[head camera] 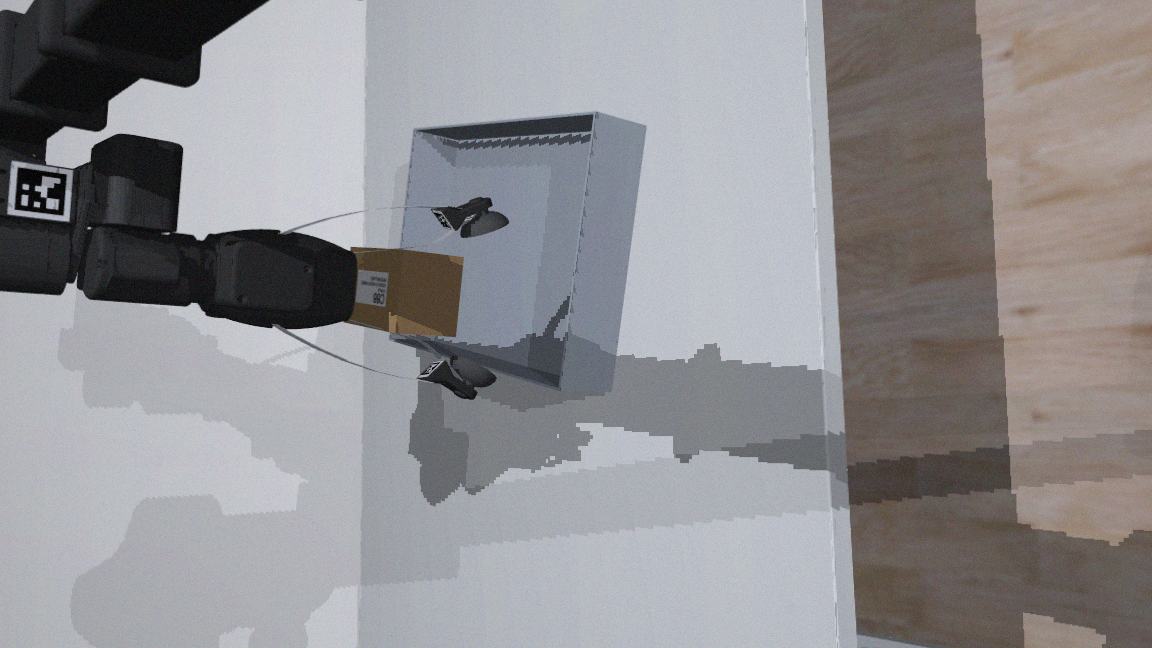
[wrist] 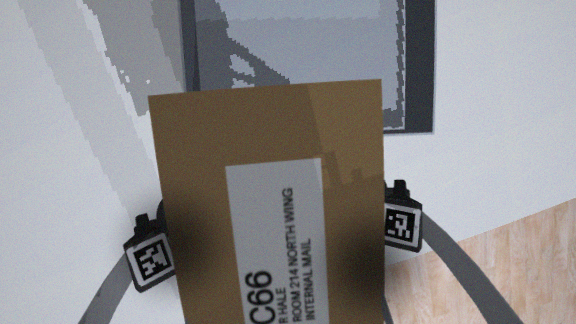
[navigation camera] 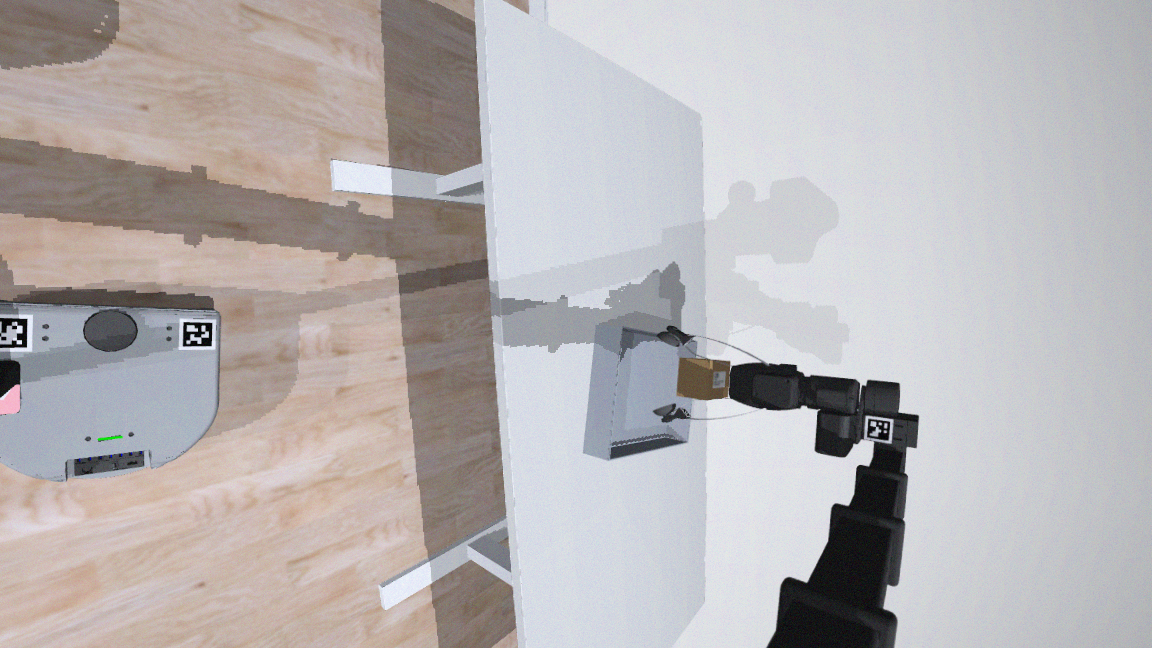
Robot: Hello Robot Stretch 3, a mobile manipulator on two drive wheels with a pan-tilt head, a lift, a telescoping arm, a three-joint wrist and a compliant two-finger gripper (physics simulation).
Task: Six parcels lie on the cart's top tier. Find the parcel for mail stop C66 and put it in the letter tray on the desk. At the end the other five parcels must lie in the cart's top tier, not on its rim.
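Frame: origin at the robot's base, x ahead, y left, z up, level; metres.
Where they show: gripper, between the fingertips: [head camera: 497, 300] [navigation camera: 656, 372]; robot's base, origin of its link: [navigation camera: 111, 328].
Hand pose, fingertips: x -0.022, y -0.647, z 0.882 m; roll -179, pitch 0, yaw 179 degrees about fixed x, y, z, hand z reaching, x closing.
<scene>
Things, the pixels of their top centre, and the offset from my fingertips. Level surfaces: height alone.
- brown cardboard parcel, centre of its top: [wrist: 281, 255] [head camera: 370, 287] [navigation camera: 719, 379] dx -0.001, dy -0.018, dz +0.103 m
- grey letter tray, centre of its top: [head camera: 477, 242] [navigation camera: 659, 392] dx -0.066, dy -0.192, dz -0.099 m
- white desk, height of its surface: dz -0.162 m
- Wooden floor, height of its surface: dz -0.882 m
My gripper [head camera: 463, 297] [navigation camera: 673, 374] [wrist: 273, 201] is shut on a brown cardboard parcel [head camera: 418, 289] [navigation camera: 698, 378] [wrist: 268, 129]. Its white label reads C66 in the wrist view. The parcel hangs above the near edge of the grey letter tray [head camera: 608, 242] [navigation camera: 601, 390] [wrist: 417, 67], with its front end over the tray's opening. The tray stands on the white desk [head camera: 724, 161] [navigation camera: 576, 174] [wrist: 491, 111], close to the wall-side edge. The tray looks empty inside.
The white wall [head camera: 241, 121] [navigation camera: 876, 139] runs along the desk's far side, close behind my arm. Wooden floor [head camera: 1047, 242] [navigation camera: 283, 487] lies beyond the desk's other edge. Two desk legs [navigation camera: 387, 179] [navigation camera: 423, 575] show below it. My base [navigation camera: 171, 390] stands on the floor.
</scene>
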